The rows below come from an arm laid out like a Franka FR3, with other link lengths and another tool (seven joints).
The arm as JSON. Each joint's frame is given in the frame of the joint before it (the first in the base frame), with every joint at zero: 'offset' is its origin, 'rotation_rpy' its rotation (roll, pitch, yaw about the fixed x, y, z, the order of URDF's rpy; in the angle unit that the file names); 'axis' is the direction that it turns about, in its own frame. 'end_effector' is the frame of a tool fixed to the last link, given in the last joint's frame.
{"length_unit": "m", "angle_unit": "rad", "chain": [
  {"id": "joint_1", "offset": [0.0, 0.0, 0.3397], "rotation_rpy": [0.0, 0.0, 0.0], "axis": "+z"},
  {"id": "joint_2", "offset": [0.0, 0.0, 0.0], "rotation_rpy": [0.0, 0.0, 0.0], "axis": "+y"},
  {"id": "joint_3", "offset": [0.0, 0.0, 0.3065], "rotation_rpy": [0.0, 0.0, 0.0], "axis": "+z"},
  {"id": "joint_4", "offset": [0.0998, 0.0, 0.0], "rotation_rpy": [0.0, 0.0, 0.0], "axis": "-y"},
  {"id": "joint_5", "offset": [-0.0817, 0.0, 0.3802], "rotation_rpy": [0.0, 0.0, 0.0], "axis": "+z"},
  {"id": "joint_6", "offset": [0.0, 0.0, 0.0], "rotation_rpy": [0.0, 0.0, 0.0], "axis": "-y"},
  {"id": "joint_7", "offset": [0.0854, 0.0, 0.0], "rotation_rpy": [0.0, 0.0, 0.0], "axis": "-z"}
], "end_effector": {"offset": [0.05, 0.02, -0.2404], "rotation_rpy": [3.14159, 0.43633, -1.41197]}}
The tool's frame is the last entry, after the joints.
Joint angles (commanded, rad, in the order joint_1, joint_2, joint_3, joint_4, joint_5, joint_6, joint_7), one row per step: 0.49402 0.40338 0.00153 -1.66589 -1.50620 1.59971 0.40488; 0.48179 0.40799 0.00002 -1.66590 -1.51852 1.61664 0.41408; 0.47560 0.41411 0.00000 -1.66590 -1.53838 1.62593 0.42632; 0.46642 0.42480 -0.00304 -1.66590 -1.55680 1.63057 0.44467; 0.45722 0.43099 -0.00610 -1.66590 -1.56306 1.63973 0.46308; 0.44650 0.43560 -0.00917 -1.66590 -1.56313 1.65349 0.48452; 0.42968 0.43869 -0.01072 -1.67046 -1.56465 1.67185 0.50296; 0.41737 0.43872 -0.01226 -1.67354 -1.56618 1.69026 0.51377; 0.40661 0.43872 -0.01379 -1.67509 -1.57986 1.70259 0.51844; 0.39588 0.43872 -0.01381 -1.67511 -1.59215 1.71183 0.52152; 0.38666 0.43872 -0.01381 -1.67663 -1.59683 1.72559 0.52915; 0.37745 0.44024 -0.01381 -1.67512 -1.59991 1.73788 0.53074; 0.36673 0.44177 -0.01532 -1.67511 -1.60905 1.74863 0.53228; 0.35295 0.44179 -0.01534 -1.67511 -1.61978 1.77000 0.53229
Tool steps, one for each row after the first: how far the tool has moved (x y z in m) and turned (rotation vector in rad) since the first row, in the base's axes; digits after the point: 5 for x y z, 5 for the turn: 0.00538 -0.00542 -0.00194 -0.00026 -0.00642 0.00648; 0.00980 -0.00675 -0.00268 -0.00844 -0.01796 0.01729; 0.01445 -0.01324 -0.00598 -0.01781 -0.03124 0.01759; 0.01807 -0.01948 -0.00905 -0.01361 -0.04280 0.01577; 0.02163 -0.02622 -0.01261 -0.00030 -0.05514 0.01292; 0.02524 -0.03594 -0.01794 0.01203 -0.06138 0.01001; 0.02828 -0.04226 -0.02067 0.02292 -0.06503 0.01195; 0.03182 -0.04809 -0.01993 0.01916 -0.06982 0.01733; 0.03495 -0.05354 -0.01855 0.01533 -0.07439 0.02086; 0.03742 -0.05731 -0.01971 0.02141 -0.07810 0.02524; 0.04003 -0.06131 -0.02083 0.02562 -0.07776 0.02789; 0.04289 -0.06768 -0.02134 0.02304 -0.07822 0.02976; 0.04695 -0.07295 -0.02194 0.02488 -0.07645 0.03969
